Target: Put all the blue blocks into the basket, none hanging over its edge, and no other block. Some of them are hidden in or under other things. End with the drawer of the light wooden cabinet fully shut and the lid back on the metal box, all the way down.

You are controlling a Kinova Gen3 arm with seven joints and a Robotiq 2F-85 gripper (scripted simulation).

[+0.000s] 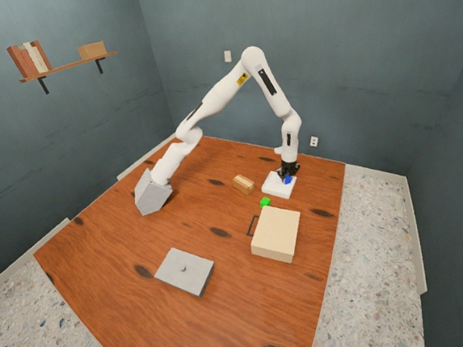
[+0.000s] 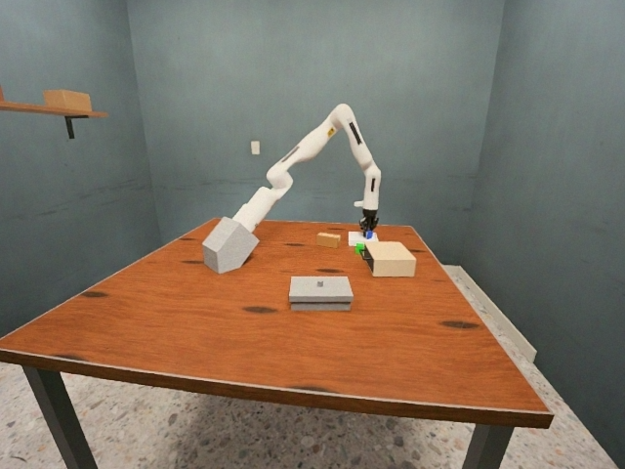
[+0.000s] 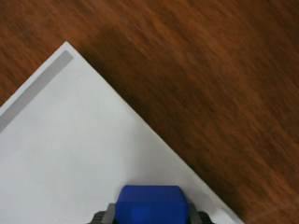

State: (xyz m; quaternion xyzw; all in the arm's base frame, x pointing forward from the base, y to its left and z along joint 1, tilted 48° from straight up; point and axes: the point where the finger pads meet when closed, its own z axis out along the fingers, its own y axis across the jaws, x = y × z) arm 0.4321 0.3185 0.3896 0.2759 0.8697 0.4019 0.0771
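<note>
My gripper is now 40 mm to the left of the white basket, 20 mm past it and 20 mm above it. From my hand the other things lie so: small box (170 mm to the right, 150 mm behind); green block (200 mm to the right, 10 mm below, 10 mm ahead); red block (180 mm to the right, 130 mm behind, 10 mm below).
</note>
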